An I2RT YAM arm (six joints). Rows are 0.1 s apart.
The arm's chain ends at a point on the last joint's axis. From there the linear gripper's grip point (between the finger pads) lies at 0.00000 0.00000 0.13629 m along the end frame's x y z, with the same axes.
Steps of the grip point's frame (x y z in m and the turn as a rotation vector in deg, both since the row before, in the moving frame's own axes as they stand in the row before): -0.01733, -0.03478, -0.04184, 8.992, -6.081, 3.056; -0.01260, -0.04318, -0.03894, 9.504, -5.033, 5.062; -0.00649, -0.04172, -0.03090, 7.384, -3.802, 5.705; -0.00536, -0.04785, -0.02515, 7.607, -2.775, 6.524; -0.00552, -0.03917, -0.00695, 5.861, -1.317, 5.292
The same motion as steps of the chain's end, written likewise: -0.00353, -0.01314, -0.03940, 8.992, -6.081, 3.056; -0.00171, -0.02021, -0.03655, 9.504, -5.033, 5.062; 0.00164, -0.02380, -0.02947, 7.384, -3.802, 5.705; 0.00018, -0.02948, -0.02379, 7.607, -2.775, 6.524; -0.00304, -0.02513, -0.00620, 5.861, -1.317, 5.292
